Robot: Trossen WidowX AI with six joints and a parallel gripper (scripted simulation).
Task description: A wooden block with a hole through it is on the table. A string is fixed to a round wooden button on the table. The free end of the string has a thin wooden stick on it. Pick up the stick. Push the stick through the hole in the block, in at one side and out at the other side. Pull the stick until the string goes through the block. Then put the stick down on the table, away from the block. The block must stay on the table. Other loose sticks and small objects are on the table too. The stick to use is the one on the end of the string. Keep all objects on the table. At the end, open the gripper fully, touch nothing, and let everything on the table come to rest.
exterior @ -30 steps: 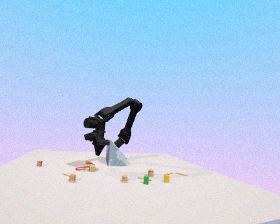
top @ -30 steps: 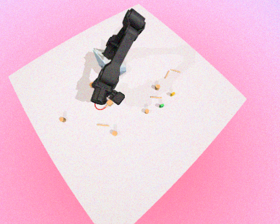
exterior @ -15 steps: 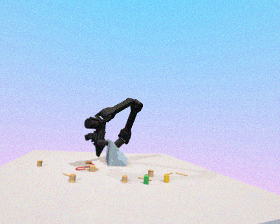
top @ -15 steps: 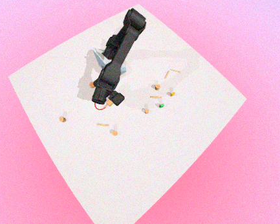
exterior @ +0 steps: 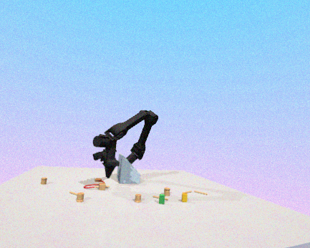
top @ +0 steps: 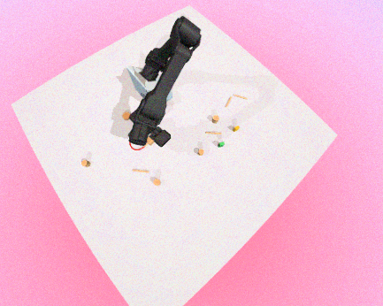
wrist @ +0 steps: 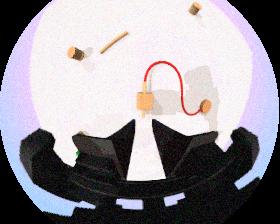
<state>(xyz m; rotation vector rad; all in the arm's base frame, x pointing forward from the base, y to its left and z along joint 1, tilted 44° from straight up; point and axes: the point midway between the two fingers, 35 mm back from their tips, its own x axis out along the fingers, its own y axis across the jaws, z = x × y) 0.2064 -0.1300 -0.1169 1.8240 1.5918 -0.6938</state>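
Now: gripper tip 2 cm to the left of the wooden block and 4 cm above it. Also, from my gripper tip: green piece 26 cm ahead, 19 cm to the left, 4 cm below; thin wooden stick 4 cm to the right, 5 cm below; round wooden button 19 cm behind, 1 cm to the right, 5 cm below.
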